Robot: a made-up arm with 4 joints.
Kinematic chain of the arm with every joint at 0, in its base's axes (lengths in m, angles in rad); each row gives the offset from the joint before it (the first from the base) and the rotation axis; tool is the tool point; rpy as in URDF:
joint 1: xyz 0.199 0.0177 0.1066 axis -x
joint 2: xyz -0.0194 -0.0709 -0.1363 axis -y
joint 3: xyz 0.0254 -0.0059 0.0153 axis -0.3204 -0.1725 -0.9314
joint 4: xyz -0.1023 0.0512 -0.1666 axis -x
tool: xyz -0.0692 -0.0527 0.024 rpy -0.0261 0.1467 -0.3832
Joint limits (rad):
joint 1: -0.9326..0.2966
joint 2: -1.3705..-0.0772
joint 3: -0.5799..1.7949
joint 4: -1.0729..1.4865
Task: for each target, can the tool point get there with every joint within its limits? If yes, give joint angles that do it. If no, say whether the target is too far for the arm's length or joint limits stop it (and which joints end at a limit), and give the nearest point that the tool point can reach.
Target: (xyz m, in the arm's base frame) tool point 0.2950 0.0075 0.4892
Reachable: no: joint limits stop it (at a limit: joint 1, joint 2, joint 3, joint 4) | nearest point 0.0745 -0.0627 0.1503 | short by 0.410 m
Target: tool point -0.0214 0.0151 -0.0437
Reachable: yes | joints -0.3896 -0.7970 0.2114 -0.2032
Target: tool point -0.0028 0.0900 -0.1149
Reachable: yes | joints -0.8176 -0.3500 -0.2750 -0.1035
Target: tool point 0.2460 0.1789 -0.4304
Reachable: no: too far | nearest point 0.1679 0.1279 -0.2606 | short by 0.194 m
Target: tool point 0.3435 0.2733 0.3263
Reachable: no: joint limits stop it (at a limit: joint 1, joint 2, joint 4) | nearest point 0.1773 0.2855 -0.0313 | short by 0.395 m
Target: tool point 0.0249 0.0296 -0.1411
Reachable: yes | joints -0.0331 -0.6415 1.1949 -0.1544
